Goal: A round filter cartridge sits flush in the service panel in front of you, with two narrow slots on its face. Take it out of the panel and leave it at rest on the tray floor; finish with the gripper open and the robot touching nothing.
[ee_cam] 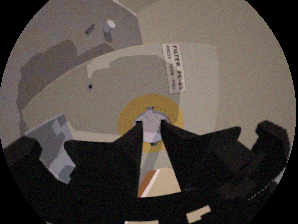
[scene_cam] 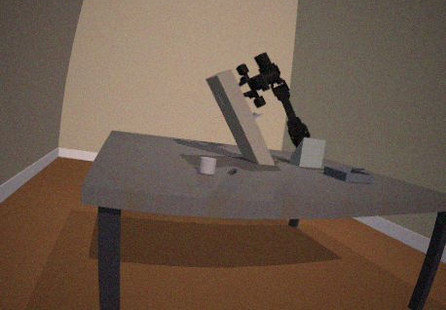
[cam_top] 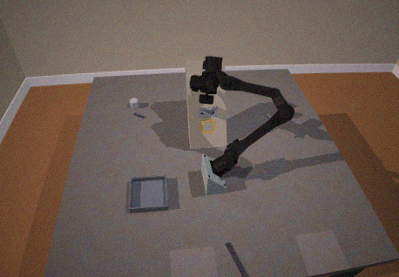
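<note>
Right now my gripper tip is 1 cm short of the round filter cartridge and 1 cm above it. The rest, counted from my gripper tip: short dark bar 33 cm to the left, 25 cm below, 10 cm ahead; grey tray 40 cm behind, 32 cm to the left, 24 cm below; service panel 8 cm below, 4 cm behind.
</note>
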